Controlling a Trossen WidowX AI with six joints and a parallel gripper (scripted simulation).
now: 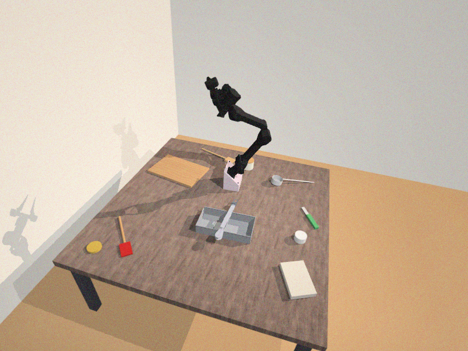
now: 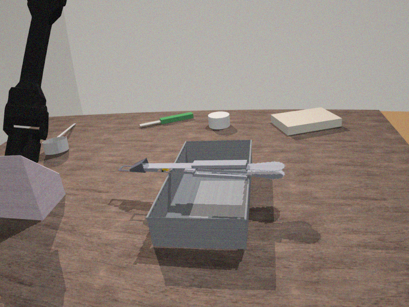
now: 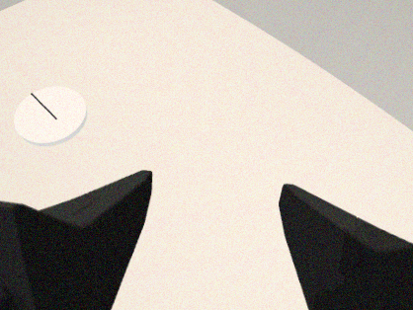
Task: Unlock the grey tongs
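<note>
My gripper tip is now 360 mm short of the grey roasting tin, 180 mm to the right of it and 670 mm above it. From my gripper tip the other things lie so: tan pot 270 mm behind, 240 mm to the left, 660 mm below; wooden board 110 mm behind, 240 mm to the right, 690 mm below; red spatula 550 mm ahead, 330 mm to the right, 690 mm below.
</note>
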